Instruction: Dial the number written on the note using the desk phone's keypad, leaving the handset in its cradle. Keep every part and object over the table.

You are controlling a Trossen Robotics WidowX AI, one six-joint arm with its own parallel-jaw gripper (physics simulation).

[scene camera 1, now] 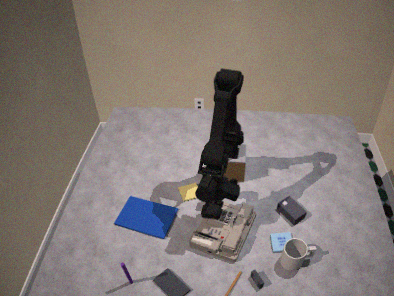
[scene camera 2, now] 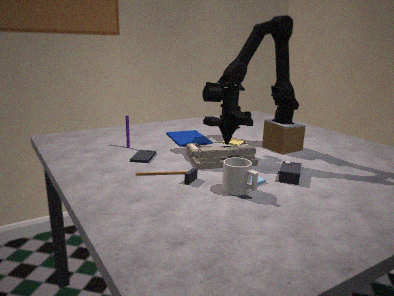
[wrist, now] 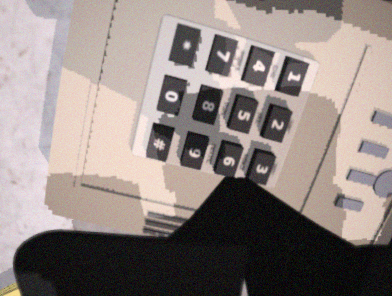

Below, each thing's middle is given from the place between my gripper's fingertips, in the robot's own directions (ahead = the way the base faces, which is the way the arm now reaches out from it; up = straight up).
Scene:
I see my gripper 5 cm to the right of the 7 key (wrist: 223, 51), 1 cm past it and 1 cm above it. Also, from my hand: 5 key (wrist: 244, 109): 2 cm to the left, 1 cm below; 6 key (wrist: 230, 154): 1 cm to the left, 1 cm below; 3 key (wrist: 260, 168): 1 cm below, 1 cm ahead.

